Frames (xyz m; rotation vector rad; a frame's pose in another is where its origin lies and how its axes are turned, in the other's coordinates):
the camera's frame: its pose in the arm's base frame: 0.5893 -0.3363 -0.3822 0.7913 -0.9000 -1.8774
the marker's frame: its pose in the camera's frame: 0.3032 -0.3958 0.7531 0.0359 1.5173 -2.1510
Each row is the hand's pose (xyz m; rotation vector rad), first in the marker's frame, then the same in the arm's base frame.
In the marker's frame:
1: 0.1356 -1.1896 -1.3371 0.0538 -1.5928 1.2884
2: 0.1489 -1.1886 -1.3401 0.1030 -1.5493 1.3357
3: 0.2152 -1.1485 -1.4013 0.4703 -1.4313 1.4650
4: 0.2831 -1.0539 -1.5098 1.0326 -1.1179 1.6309
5: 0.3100 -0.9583 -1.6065 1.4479 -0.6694 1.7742
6: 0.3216 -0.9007 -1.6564 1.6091 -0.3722 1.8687
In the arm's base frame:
1: 0.3070 0.2242 1.2530 1.0218 -0.0985 -2.3433
2: 0.3155 0.2343 1.2495 1.0540 -0.1750 -2.3623
3: 0.4098 0.2583 1.2327 1.0559 -0.5221 -2.5788
4: 0.5656 0.2470 1.2023 -1.0070 1.1168 2.6566
5: 0.6948 0.2031 1.1782 -0.8688 1.4744 2.1262
6: 0.7640 0.1742 1.1603 -0.8299 1.6604 1.8181

